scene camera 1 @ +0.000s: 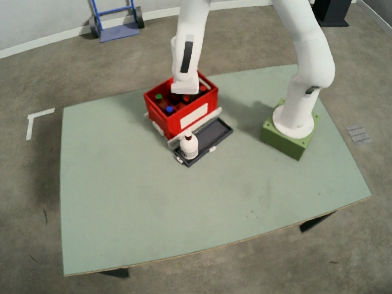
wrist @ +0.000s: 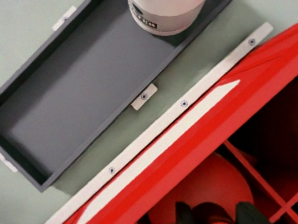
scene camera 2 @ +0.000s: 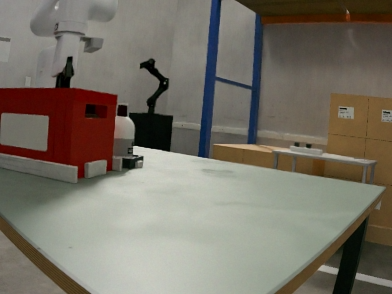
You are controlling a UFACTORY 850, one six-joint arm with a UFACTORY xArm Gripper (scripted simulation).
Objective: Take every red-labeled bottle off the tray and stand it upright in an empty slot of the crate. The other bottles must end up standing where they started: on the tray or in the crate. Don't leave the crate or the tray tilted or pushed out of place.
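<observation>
Crate (scene camera 1: 172,126), also in the wrist view (wrist: 204,127). Dark grey tray (scene camera 1: 216,131), wrist view too (wrist: 92,68).
</observation>
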